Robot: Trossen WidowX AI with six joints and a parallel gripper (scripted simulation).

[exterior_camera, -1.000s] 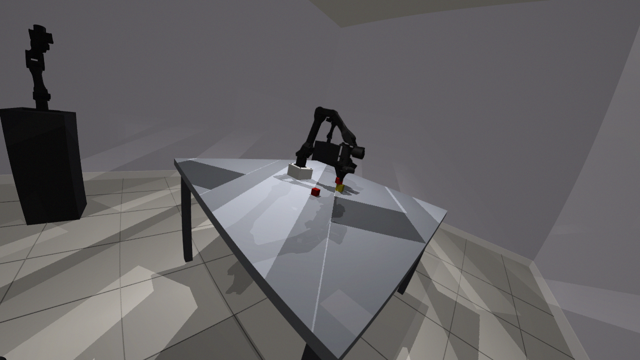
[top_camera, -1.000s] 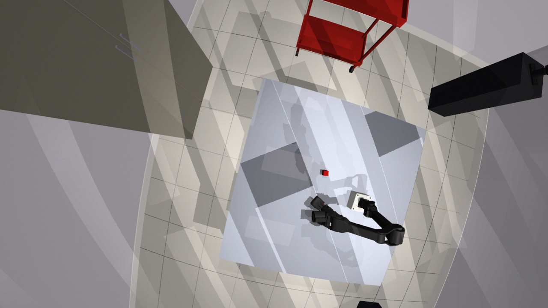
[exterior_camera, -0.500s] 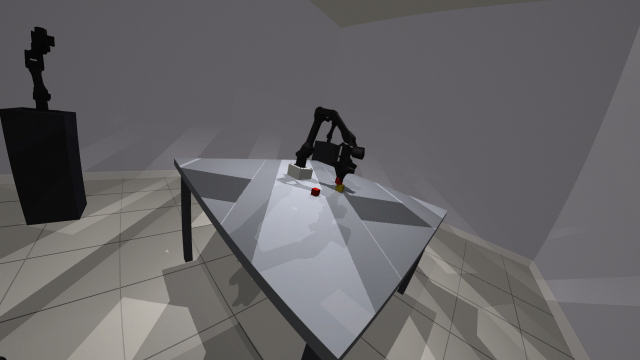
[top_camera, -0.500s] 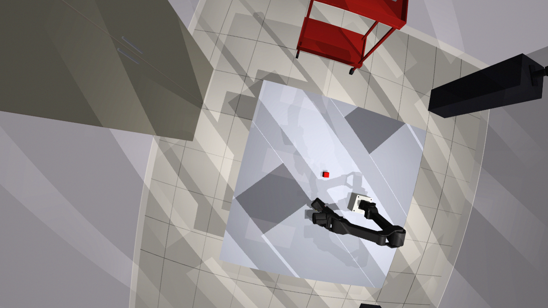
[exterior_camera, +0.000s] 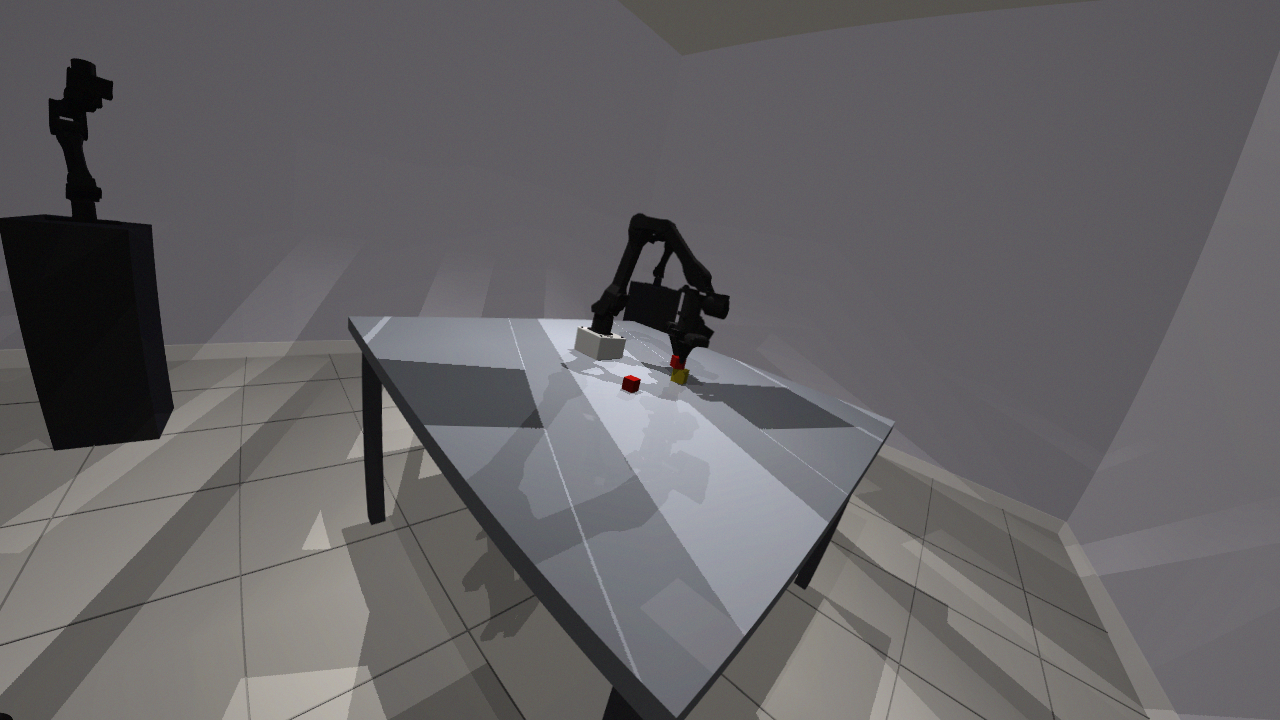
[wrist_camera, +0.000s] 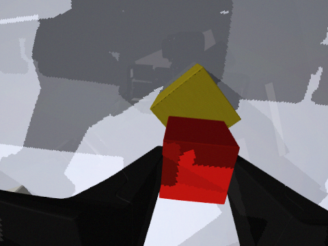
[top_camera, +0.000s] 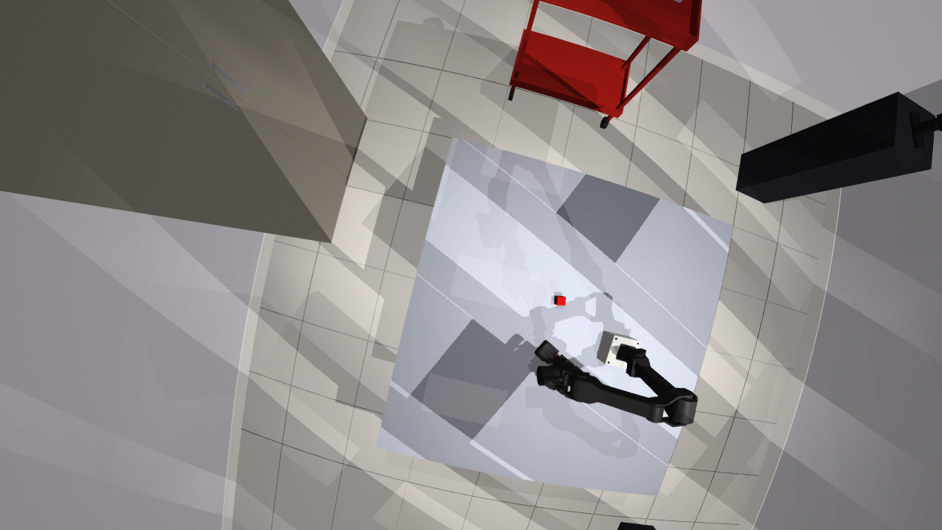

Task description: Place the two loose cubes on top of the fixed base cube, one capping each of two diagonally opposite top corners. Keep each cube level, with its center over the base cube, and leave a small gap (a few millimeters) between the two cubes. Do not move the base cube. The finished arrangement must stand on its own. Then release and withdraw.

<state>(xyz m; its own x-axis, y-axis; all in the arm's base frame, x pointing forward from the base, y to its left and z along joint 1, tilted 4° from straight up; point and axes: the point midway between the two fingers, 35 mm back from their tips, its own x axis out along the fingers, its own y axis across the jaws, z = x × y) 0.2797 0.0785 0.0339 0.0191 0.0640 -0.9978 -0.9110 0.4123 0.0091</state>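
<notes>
My gripper tip is 10 mm short of the yellow cube, 20 mm to the right of it and 40 mm above it.
</notes>
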